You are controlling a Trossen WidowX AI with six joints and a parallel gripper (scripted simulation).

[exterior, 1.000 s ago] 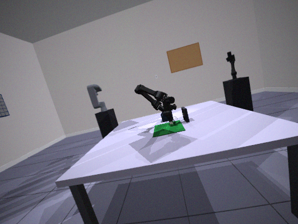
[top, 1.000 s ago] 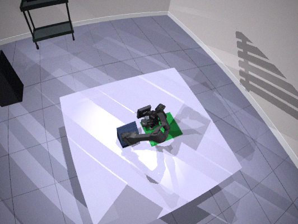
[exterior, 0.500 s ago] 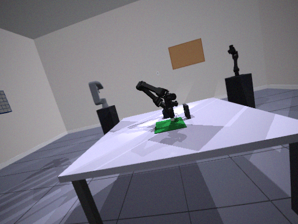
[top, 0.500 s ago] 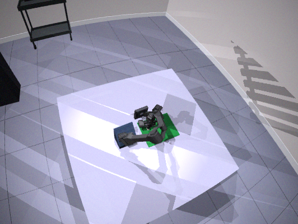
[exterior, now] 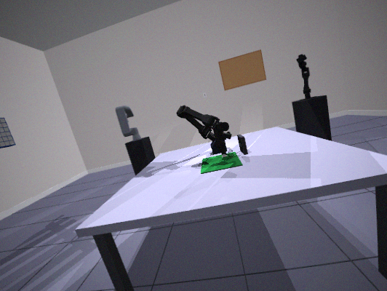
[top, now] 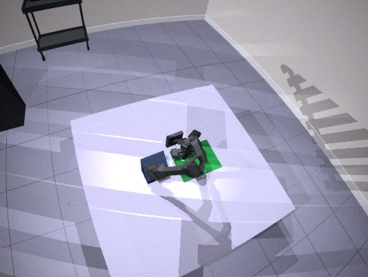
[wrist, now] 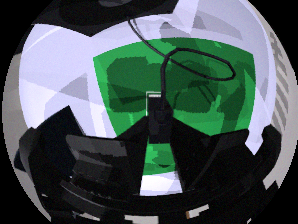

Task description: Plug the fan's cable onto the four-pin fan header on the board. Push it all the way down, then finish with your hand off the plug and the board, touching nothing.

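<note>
Right now the dark fan plug is 10 mm to the left of my gripper tip and 10 mm above it. The rest, counted from my gripper tip: black fan 20 mm behind, 130 mm to the left, 30 mm above; green board 90 mm ahead, 30 mm to the right, 40 mm below.
</note>
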